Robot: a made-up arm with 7 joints.
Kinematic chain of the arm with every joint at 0, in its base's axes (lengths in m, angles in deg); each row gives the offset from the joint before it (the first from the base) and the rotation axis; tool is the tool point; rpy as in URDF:
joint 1: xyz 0 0 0.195 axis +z
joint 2: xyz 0 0 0 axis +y
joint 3: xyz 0 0 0.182 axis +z
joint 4: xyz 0.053 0 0 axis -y
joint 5: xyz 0.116 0 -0.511 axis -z
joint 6: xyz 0 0 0 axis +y
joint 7: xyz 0.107 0 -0.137 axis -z
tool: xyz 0 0 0 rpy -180 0 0
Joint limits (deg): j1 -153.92..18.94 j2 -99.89..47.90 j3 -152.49..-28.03 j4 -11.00..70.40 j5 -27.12..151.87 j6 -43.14..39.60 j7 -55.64..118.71
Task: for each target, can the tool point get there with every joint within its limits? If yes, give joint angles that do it. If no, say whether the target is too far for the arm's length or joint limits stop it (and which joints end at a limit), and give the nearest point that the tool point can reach.
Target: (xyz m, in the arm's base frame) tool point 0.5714 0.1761 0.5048
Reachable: no: joint limits stop it (at a limit: joint 1, joint 3, joint 5) | nearest point 0.4609 0.1020 0.4382 | short by 0.149 m
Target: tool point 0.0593 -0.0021 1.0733
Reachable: no: joint limits stop it (at a limit: joint 1, joint 3, joint 4, joint 5) | nearest point 0.1172 -0.2125 0.8580 | short by 0.307 m
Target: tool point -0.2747 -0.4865 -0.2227
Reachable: yes | joints -17.66 -61.01 -127.00 53.37 10.85 25.93 41.59
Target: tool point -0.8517 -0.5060 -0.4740
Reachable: no: too far | nearest point -0.5412 -0.3215 -0.2301 | short by 0.436 m
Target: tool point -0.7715 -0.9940 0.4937
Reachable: no: too far | nearest point -0.4531 -0.5838 0.3704 | short by 0.534 m
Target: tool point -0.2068 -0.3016 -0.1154
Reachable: yes | joints -67.98 -60.20 -98.58 26.88 130.33 -28.60 64.65
